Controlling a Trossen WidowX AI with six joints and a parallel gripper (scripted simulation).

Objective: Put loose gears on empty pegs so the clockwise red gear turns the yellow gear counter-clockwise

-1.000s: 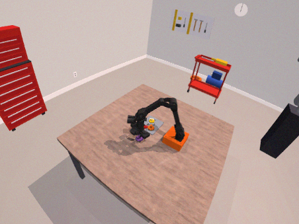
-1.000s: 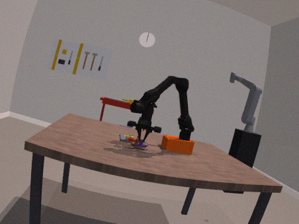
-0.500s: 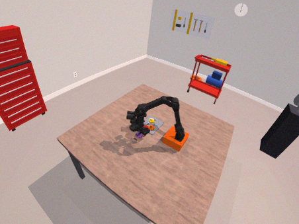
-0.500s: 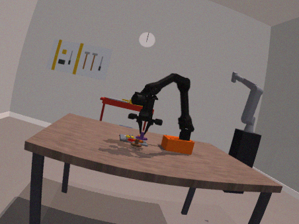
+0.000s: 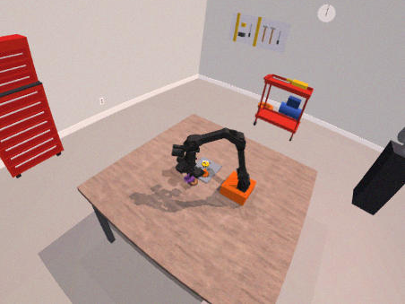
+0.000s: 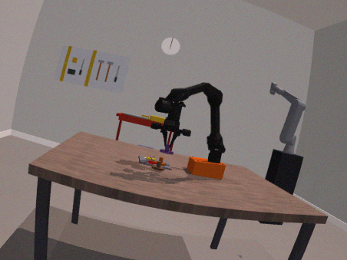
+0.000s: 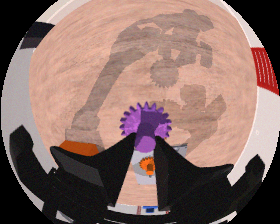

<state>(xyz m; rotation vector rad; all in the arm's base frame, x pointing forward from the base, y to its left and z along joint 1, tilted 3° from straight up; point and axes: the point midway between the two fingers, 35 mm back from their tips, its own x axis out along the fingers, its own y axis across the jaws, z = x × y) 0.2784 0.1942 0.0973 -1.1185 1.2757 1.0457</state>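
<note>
Now: gripper tip 260 mm to the left of the yellow gear, 110 mm above it and 60 mm short of it. Round my gripper tip: purple gear (10 mm below); red gear (160 mm to the right, 110 mm below, 50 mm ahead); brown gear (110 mm below, 70 mm to the right, 20 mm ahead).
</note>
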